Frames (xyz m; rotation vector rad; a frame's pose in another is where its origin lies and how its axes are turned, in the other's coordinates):
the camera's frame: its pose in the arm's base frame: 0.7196 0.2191 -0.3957 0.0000 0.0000 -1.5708
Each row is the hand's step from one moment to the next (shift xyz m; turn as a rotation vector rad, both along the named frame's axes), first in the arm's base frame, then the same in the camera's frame.
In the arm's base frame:
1: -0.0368 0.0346 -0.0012 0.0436 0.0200 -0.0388
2: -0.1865 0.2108 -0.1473 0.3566 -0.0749 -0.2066
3: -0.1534 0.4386 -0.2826 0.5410 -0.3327 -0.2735
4: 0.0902 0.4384 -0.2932 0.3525 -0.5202 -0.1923
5: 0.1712 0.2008 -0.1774 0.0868 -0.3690 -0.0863
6: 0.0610 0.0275 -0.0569 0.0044 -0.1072 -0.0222
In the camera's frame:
1: -0.0346 -0.0368 -0.0012 -0.0200 0.0436 -0.0388
2: -0.2108 -0.1865 -0.1473 0.0749 0.3566 -0.2066
3: -0.4386 -0.1534 -0.2826 0.3327 0.5410 -0.2735
4: -0.4384 0.0902 -0.2932 0.5202 0.3525 -0.1923
5: -0.2008 0.1712 -0.1774 0.3690 0.0868 -0.0863
6: -0.0275 0.0610 -0.0569 0.1072 0.0044 -0.0222

